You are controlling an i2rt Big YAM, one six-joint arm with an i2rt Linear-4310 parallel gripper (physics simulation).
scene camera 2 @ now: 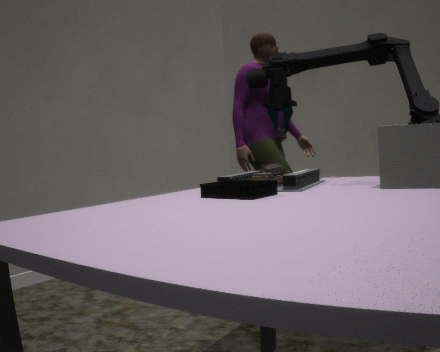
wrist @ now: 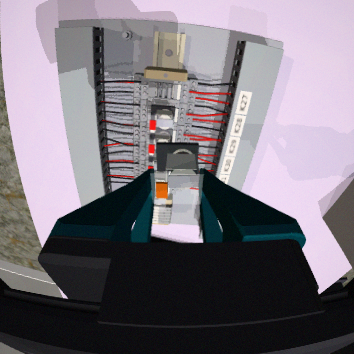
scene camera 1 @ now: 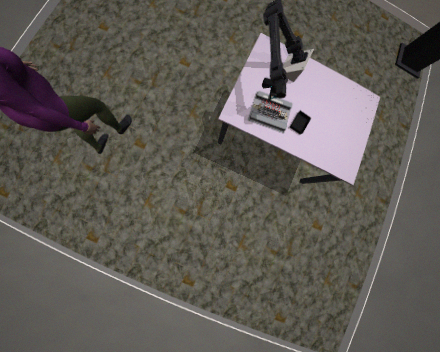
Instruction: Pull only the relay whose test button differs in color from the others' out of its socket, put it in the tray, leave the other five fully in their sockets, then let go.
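Frame: origin at the arm's base, x ahead, y left, z up, level; centimetres.
Where they show: gripper, between the fingertips: [scene camera 2: 281,132] [wrist: 176,176] [scene camera 1: 271,97]; arm's base, origin of its link: [scene camera 2: 429,148] [scene camera 1: 299,58].
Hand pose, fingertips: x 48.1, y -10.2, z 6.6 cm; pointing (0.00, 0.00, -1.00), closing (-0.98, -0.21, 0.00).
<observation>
Each offset is from my fingertips to the centre of the thing. "spot": to the spot under its first point. Level surfaces: height alone.
The relay with the orange test button {dz -0.3, dx +0.1, dy -0.4 cm} [wrist: 161,190] is held upright between the fingers of my gripper [scene camera 2: 281,131] [wrist: 176,176], which is shut on it. In the wrist view the relay's dark end {spot: dz +0.1, dx +0.2, dy -1.4 cm} [wrist: 177,157] points up the picture. In scene camera 2, gripper and relay hang well above the grey relay panel {dz -16.1, dx +0.9, dy +6.6 cm} [scene camera 1: 267,124] [scene camera 2: 301,178] [wrist: 117,55]. Seated relays {dz -11.9, dx +1.5, dy +0.9 cm} [wrist: 164,119] show red buttons {dz -9.7, dx +2.3, dy +1.0 cm} [wrist: 152,125]; the gripper and held relay hide part of the row. The black tray {dz -14.9, dx -1.7, dy +32.7 cm} [scene camera 1: 300,122] [scene camera 2: 239,190] stands beside the panel; it does not show in the wrist view.
The panel has raised wire ducts {dz -14.3, dx +10.6, dy +7.7 cm} [wrist: 75,110] along both sides, with black and red wires running to the sockets. A label strip {spot: dz -12.3, dx -7.4, dy -0.1 cm} [wrist: 239,125] reads K27, K28 and on. A light box [scene camera 2: 407,155] stands under the arm's base. A person in purple [scene camera 1: 35,95] [scene camera 2: 255,110] stands beyond the table {dz -16.6 cm} [scene camera 1: 335,120].
</observation>
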